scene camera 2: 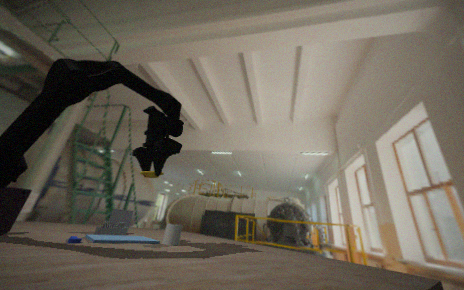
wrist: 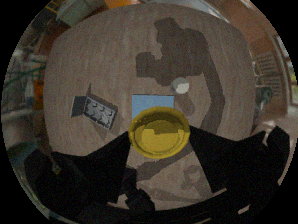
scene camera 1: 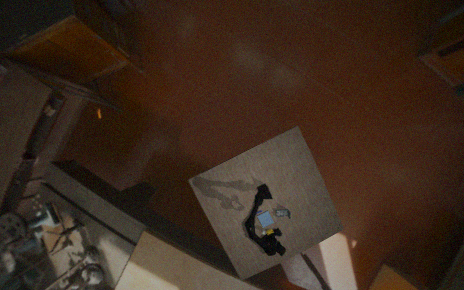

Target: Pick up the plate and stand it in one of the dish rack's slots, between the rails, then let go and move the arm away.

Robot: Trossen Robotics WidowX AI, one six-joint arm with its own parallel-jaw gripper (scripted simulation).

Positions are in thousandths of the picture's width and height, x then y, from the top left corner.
My gripper (scene camera 2: 327, 609) carries a yellow plate (wrist: 535, 592). Also in view: a dish rack (wrist: 337, 507).
My gripper is seen too in the wrist view (wrist: 535, 592).
